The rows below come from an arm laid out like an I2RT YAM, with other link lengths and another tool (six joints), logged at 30 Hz.
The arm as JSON. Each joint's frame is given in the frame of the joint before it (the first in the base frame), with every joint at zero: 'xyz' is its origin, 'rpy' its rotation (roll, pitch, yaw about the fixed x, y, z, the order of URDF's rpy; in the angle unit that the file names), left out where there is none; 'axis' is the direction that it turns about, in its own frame. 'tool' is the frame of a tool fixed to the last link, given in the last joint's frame.
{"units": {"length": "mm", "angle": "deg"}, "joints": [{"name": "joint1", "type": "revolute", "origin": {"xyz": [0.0, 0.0, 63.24], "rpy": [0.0, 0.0, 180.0]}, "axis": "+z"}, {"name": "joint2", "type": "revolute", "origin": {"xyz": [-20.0, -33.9, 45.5], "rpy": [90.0, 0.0, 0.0]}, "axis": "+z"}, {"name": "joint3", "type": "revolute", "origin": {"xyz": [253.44, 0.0, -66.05], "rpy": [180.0, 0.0, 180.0]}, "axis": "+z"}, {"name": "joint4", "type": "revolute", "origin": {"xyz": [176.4, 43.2, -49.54], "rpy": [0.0, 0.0, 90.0]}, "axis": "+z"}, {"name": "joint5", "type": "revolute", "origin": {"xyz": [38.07, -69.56, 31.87], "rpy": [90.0, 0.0, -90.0]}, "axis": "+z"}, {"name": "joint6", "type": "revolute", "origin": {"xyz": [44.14, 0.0, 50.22], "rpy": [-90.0, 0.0, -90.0]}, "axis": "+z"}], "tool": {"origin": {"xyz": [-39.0, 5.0, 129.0], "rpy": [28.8, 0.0, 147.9]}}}
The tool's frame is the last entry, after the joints.
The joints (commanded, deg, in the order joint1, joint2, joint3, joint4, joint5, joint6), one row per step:
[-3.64 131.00 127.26 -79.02 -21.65 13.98]
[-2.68 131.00 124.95 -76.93 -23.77 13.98]
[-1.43 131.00 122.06 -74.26 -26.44 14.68]
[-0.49 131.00 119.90 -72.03 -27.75 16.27]
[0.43 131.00 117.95 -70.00 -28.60 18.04]
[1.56 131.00 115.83 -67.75 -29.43 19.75]
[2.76 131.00 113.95 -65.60 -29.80 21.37]
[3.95 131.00 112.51 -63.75 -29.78 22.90]
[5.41 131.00 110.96 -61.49 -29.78 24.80]
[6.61 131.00 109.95 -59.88 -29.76 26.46]
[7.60 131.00 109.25 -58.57 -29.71 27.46]
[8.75 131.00 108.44 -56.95 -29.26 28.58]
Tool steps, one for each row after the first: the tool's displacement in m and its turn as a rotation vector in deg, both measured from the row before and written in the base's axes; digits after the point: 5 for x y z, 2 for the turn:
[0.00048 0.01282 -0.00616 2.11 0.10 1.22]
[-0.00055 0.01643 -0.00742 2.74 0.42 0.94]
[-0.00077 0.01029 -0.00587 1.48 0.63 -0.31]
[-0.00129 0.00879 -0.00551 1.03 0.76 -0.53]
[-0.00162 0.01008 -0.00600 0.99 0.72 -0.25]
[-0.00138 0.00916 -0.00559 0.52 0.55 -0.15]
[-0.00089 0.00796 -0.00451 0.13 0.36 -0.13]
[-0.00057 0.00993 -0.00475 0.21 0.25 -0.17]
[-0.00064 0.00816 -0.00306 0.18 0.24 -0.23]
[0.00010 0.00668 -0.00209 0.11 -0.10 0.13]
[0.00062 0.00674 -0.00272 -0.23 -0.29 0.11]

